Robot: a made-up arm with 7 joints. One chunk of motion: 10 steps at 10 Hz.
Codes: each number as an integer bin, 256 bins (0 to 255) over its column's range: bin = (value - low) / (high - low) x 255, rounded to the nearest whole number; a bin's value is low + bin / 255 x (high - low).
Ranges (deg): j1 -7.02..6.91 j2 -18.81..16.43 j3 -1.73..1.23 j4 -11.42..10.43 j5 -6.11..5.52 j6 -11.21..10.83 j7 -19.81..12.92
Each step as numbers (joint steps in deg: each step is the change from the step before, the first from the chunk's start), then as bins.
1 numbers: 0.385 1.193 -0.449 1.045 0.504 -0.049 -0.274
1 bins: 136 145 110 145 145 129 152
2 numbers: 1.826 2.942 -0.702 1.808 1.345 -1.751 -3.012
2 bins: 162 157 89 154 163 109 131
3 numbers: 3.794 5.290 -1.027 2.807 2.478 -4.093 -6.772
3 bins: 198 174 61 166 188 82 102
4 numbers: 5.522 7.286 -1.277 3.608 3.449 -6.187 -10.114
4 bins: 230 189 39 175 210 58 76
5 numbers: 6.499 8.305 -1.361 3.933 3.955 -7.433 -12.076
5 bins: 247 196 32 179 221 44 60
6 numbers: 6.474 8.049 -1.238 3.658 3.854 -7.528 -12.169
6 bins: 247 194 42 176 218 43 60
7 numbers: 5.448 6.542 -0.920 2.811 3.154 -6.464 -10.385
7 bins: 228 183 70 166 203 55 73
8 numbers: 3.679 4.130 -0.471 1.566 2.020 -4.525 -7.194
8 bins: 196 166 108 152 178 77 98
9 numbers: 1.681 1.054 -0.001 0.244 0.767 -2.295 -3.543
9 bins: 159 144 149 136 151 103 127
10 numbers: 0.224 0.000 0.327 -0.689 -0.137 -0.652 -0.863
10 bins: 133 136 177 125 131 122 148
